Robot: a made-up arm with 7 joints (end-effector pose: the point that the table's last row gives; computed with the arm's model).
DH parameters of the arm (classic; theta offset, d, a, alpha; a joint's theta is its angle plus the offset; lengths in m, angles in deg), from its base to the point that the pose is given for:
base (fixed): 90 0.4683 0.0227 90
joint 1: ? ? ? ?
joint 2: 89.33 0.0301 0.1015 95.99
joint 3: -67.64 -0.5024 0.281 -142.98
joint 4: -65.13 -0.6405 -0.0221 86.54
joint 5: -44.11 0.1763 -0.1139 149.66
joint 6: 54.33 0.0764 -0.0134 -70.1
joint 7: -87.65 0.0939 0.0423 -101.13
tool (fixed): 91.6 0.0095 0 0
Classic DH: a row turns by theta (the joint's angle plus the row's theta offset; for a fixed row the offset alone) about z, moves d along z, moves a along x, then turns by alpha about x.
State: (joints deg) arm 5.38 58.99 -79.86 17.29 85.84 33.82 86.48
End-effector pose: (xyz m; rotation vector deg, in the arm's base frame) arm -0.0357 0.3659 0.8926 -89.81 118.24 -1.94
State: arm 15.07 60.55 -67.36 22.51 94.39 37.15 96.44
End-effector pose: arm -0.0368 0.1642 0.9771 -83.13 108.11 28.16
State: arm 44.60 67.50 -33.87 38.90 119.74 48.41 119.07
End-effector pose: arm 0.0430 -0.3843 0.7576 -51.12 56.28 85.59
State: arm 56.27 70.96 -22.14 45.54 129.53 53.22 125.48
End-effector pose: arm 0.0896 -0.4656 0.5395 -34.62 34.68 96.43
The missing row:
joint 1: 89.68 -0.0203 0.0676 95.51
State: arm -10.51 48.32 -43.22 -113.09 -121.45 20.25 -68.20
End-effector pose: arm -0.2757 0.0948 0.6698 77.50 -89.37 89.61
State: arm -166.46 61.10 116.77 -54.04 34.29 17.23 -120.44
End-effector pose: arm 0.2144 -0.0718 1.1325 59.83 108.30 -44.40
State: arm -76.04 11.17 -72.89 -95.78 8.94 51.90 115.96
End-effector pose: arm -0.5849 0.0432 0.4154 89.51 85.37 -12.75
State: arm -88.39 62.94 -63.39 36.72 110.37 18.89 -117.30
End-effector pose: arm -0.0212 0.5179 0.2799 40.75 -81.29 -68.68
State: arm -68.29 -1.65 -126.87 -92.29 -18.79 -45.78 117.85
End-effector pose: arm -0.2240 0.2227 -0.1336 119.07 -36.20 56.05
